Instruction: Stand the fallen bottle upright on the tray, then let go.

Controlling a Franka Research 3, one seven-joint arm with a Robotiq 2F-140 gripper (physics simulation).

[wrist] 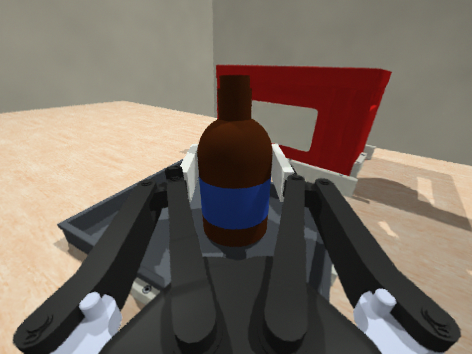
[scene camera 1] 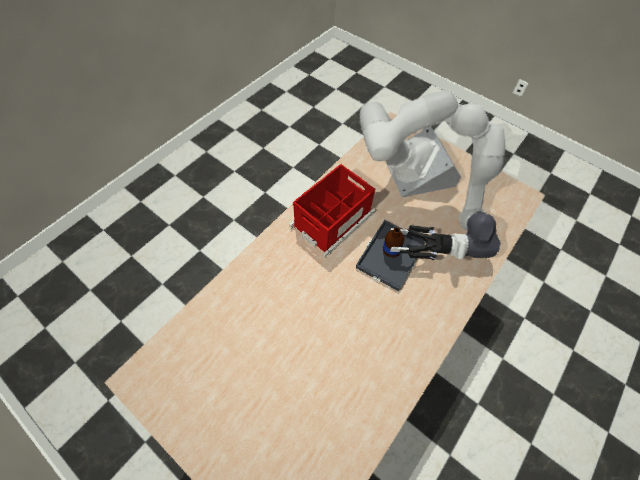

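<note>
The brown bottle [scene camera 1: 394,239] [wrist: 235,160] with a blue label is upright, neck up, over the dark grey tray [scene camera 1: 374,272] [wrist: 115,207]. My gripper [scene camera 1: 395,241] [wrist: 234,156] is shut on the bottle, with one white fingertip pad on each side of its body, reaching in level from the right in the scene view. The bottle's base is at or very near the tray floor; whether it touches cannot be told.
A red crate [scene camera 1: 324,238] [wrist: 345,115] with compartments stands beside the tray, on its left in the scene view and behind the bottle in the wrist view. The tray and crate are on a light wooden table [scene camera 1: 289,330] [wrist: 40,150]. The arm's base stands at the table's far end.
</note>
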